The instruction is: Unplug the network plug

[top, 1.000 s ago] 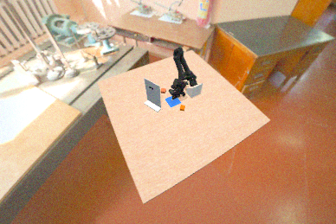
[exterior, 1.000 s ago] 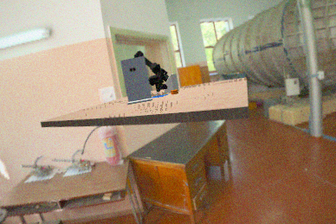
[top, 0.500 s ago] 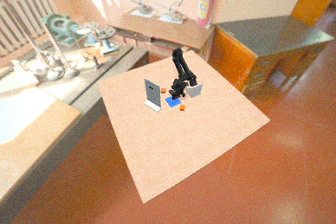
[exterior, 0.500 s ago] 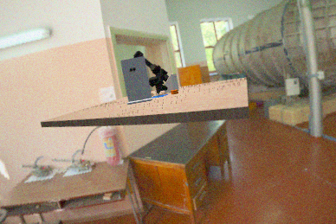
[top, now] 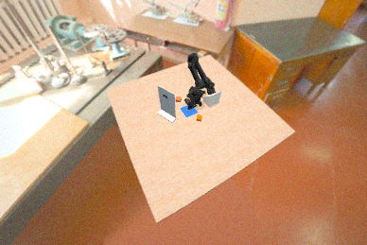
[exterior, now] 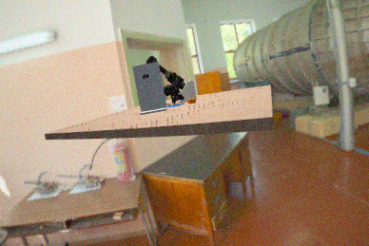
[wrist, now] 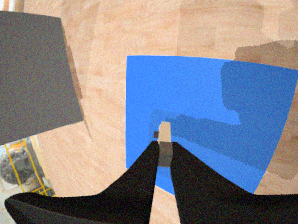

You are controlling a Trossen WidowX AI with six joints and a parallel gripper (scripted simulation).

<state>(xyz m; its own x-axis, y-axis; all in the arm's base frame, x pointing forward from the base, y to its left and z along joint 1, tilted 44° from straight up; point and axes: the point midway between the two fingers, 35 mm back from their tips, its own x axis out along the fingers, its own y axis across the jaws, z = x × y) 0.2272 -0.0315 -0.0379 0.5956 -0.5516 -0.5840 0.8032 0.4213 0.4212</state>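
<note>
My gripper tip is now right at the network plug. The rest, counted from my gripper tip: brown-red cube (150 mm to the right, 20 mm ahead); orange cube (120 mm to the left, 40 mm behind); blue marked square (20 mm below, 10 mm behind).
</note>
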